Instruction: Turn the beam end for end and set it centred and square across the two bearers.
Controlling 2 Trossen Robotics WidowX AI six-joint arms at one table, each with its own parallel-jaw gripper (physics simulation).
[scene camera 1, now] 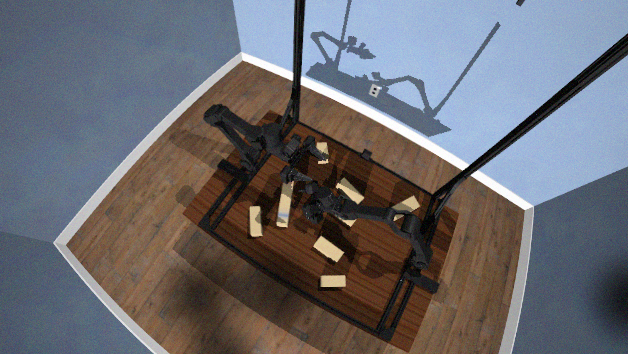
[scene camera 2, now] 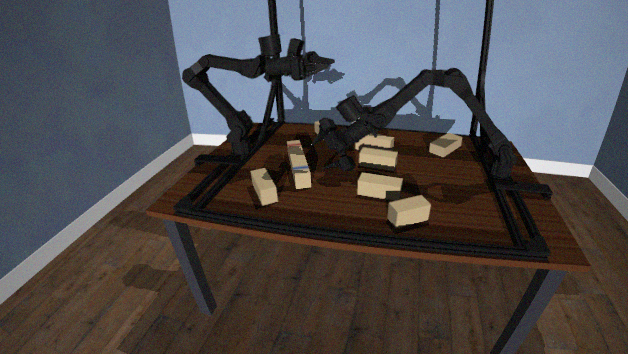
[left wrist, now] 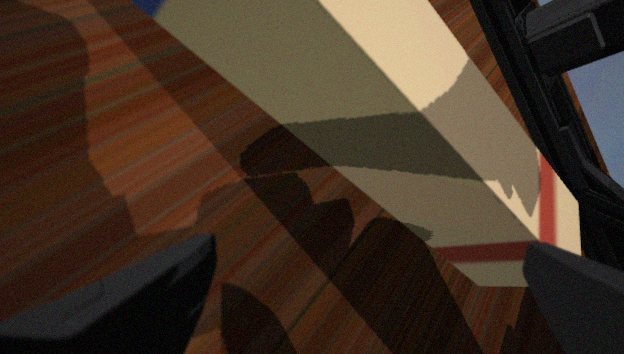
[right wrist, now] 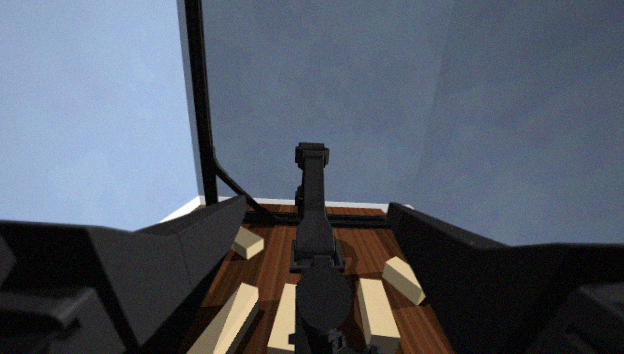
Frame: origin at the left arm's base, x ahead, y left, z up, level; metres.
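Seen in the pictures: left gripper, between the fingertips: [scene camera 1: 300, 199] [scene camera 2: 317, 156] [left wrist: 367, 252]; right gripper, between the fingertips: [scene camera 1: 319, 170] [scene camera 2: 331, 63] [right wrist: 318, 205]; left arm's base, origin of its link: [scene camera 1: 416, 260] [scene camera 2: 499, 174]; right arm's base, origin of its link: [scene camera 1: 251, 166] [scene camera 2: 241, 152] [left wrist: 535, 46].
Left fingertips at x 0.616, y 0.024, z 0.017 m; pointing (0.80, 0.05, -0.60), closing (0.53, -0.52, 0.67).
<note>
Offsets run from my left fingertips to a thing's middle. "spot": to the spot under its first point.
The long beam @(0.011 m down, 0.061 m ahead, 0.029 m left) [scene camera 1: 285, 205] [scene camera 2: 301, 179] [left wrist: 280, 75] lies on the table, blue stripe towards its near end and red stripe at its far end in scene camera 2. Three plain blocks @(0.004 m down, 0.176 m back, 0.156 m right) [scene camera 1: 350, 191] @(0.012 m down, 0.200 m back, 0.046 m right) [scene camera 2: 378, 157] @(0.012 m down, 0.220 m back, 0.130 m left) [right wrist: 378, 312] lie roughly parallel to the right of it; which blocks are the two bearers I cannot tell. My left gripper [scene camera 1: 302, 201] [scene camera 2: 320, 156] [left wrist: 367, 252] is open and empty, above the table close to the beam's right side; its fingers stand near the red-striped end. My right gripper [scene camera 1: 318, 169] [scene camera 2: 331, 62] is open and empty, high above the table's back.
Other plain blocks lie left of the beam @(0.011 m down, 0.116 m ahead, 0.192 m left) [scene camera 1: 255, 221] [scene camera 2: 265, 187], at the back @(spot: 0.011 m up, 0.038 m ahead, 0.266 m right) [scene camera 1: 322, 152], at the back right [scene camera 2: 446, 145] [right wrist: 248, 243] and near the front @(spot: 0.014 m up, 0.305 m back, 0.243 m left) [scene camera 1: 333, 281] [scene camera 2: 410, 211]. A black frame [scene camera 2: 360, 240] runs along the table edge. The left arm passes over the middle blocks.
</note>
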